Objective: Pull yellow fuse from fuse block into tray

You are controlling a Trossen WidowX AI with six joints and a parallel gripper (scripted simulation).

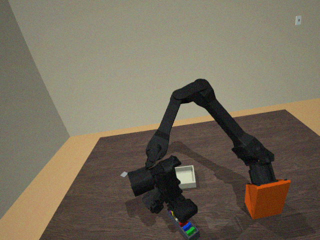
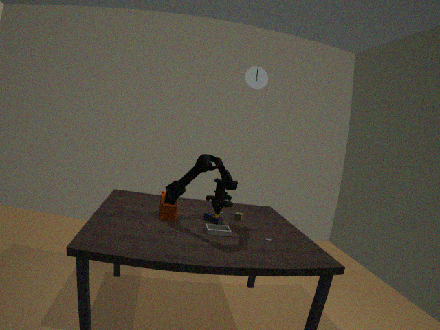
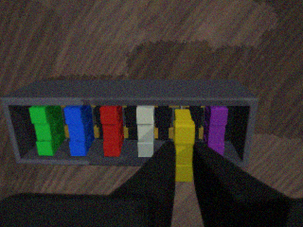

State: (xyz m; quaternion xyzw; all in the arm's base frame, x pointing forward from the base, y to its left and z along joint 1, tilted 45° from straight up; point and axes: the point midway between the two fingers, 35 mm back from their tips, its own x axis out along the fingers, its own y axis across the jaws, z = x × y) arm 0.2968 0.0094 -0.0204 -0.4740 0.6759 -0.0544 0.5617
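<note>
My gripper tip is 1 cm past the white fuse, 2 cm to the right of it and 3 cm above it. The rest, counted from my gripper tip: purple fuse (1 cm ahead, 2 cm to the right, 3 cm below); then red fuse (2 cm behind, 3 cm to the left, 3 cm below); then yellow fuse (1 cm below).
</note>
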